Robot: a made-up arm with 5 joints.
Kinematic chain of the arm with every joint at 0, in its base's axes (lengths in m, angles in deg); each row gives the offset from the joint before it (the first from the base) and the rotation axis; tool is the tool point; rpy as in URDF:
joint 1: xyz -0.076 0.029 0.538 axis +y
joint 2: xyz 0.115 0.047 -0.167 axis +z
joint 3: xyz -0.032 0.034 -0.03 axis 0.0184 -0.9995 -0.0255
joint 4: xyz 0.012 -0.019 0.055 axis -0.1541 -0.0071 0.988
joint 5: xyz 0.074 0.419 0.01 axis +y
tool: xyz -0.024 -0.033 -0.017 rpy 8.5 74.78 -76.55
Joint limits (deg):
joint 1: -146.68..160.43
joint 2: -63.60..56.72
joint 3: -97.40..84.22
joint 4: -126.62..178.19
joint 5: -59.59..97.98
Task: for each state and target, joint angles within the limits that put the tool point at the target. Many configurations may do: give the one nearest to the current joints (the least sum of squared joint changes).
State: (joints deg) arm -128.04 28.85 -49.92 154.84 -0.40
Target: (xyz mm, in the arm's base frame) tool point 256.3 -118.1 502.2
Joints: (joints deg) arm -126.13 6.66 5.25 123.14 -5.57
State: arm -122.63 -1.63 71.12 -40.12 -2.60
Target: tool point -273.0 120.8 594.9
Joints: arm -76.79 16.41 84.22 -71.90 -2.11
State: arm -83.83 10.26 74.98 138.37 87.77
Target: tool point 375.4 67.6 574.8
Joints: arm -126.22 -21.45 36.00 122.69 87.65
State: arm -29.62 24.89 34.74 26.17 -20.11
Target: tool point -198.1 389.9 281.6
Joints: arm -4.26 21.11 35.76 27.31 -20.51
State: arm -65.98 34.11 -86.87 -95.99 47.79
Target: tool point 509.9 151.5 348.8
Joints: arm -56.70 38.53 -90.59 -82.21 46.06
